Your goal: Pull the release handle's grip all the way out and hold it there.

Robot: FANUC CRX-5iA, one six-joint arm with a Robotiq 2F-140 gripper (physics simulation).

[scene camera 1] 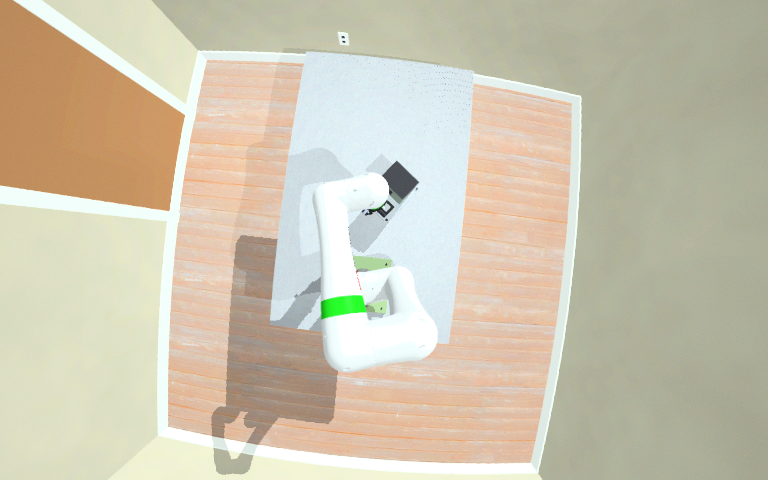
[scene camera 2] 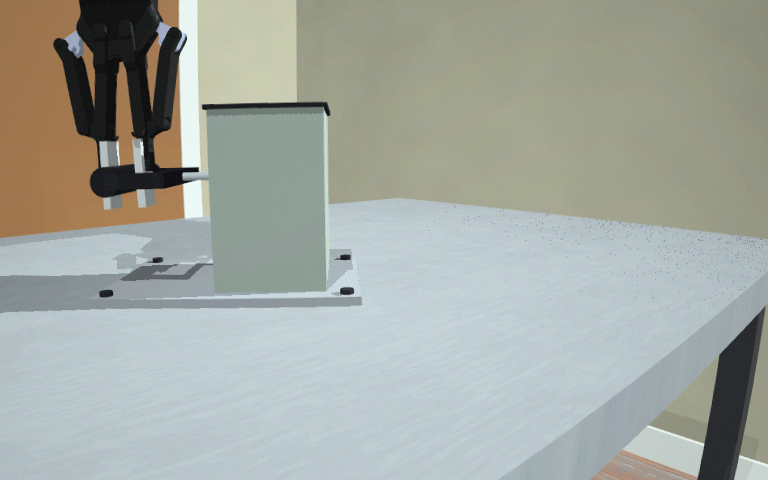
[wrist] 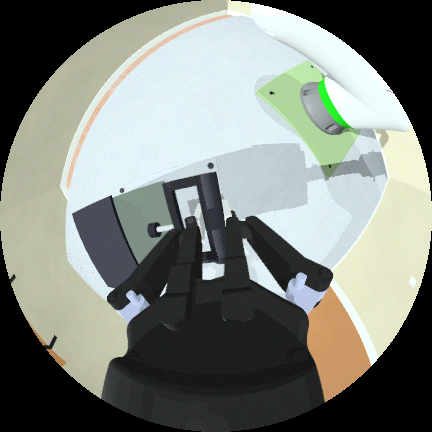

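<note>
The release handle's housing point(scene camera 2: 269, 203) point(wrist: 142, 215) is a pale green box with a black lid point(scene camera 1: 400, 178) point(scene camera 2: 266, 105) point(wrist: 102, 235). Its black grip point(scene camera 2: 103, 182) point(wrist: 210, 195) is a rectangular frame with a thick round bar, standing out from the housing's side on a pale rod point(scene camera 2: 195, 176) point(wrist: 165, 228). My gripper point(scene camera 2: 129, 192) point(wrist: 213, 209) points down and is shut on the grip's bar, with one finger inside the frame's opening and the other on the outer side. In scene camera 1 the arm hides most of the gripper.
The housing stands on a bolted base plate point(scene camera 2: 254, 301) on the pale table point(scene camera 1: 385, 107) point(scene camera 2: 424, 350) point(wrist: 150, 115). The white arm point(scene camera 1: 336, 243) point(wrist: 365, 100) rises from a green mounting plate point(scene camera 1: 370, 263) point(wrist: 290, 90). Walls stand beyond the table.
</note>
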